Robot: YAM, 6 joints.
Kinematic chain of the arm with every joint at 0, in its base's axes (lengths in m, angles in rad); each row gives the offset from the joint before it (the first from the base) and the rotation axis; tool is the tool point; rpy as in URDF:
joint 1: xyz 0 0 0.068 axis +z
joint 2: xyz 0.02 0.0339 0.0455 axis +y
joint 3: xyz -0.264 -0.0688 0 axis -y
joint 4: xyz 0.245 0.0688 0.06 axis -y
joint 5: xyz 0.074 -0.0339 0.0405 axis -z
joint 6: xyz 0.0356 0 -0.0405 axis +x
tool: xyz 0 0 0 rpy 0 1.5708 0
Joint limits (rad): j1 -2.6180..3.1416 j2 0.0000..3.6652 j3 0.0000..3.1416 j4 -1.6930..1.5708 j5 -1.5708..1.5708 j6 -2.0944..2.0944
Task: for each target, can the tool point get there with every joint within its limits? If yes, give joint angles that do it. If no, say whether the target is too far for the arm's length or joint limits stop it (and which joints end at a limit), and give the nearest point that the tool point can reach.
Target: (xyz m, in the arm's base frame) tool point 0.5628 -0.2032 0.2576
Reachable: yes | joints -0.3804 2.9147 2.7048 1.0528 -0.6066 1.2804
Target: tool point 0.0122 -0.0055 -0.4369
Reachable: no: joint limits stop it (at a limit: joint 2) | nearest point 0.0650 -0.0293 -0.3339 | short by 0.118 m
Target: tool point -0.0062 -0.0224 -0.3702
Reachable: no: joint limits stop it (at a limit: joint 2) | nearest point -0.0142 -0.0515 -0.3232 | short by 0.056 m
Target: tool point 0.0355 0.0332 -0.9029
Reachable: no: too far | nearest point 0.1233 0.1153 -0.3714 | short by 0.545 m
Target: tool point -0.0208 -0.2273 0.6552
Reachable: yes | joints -1.6266 2.0739 2.8522 1.2864 0.2286 -0.5293
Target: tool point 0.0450 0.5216 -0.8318
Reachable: no: too far | nearest point 0.0313 0.3631 -0.3613 | short by 0.497 m
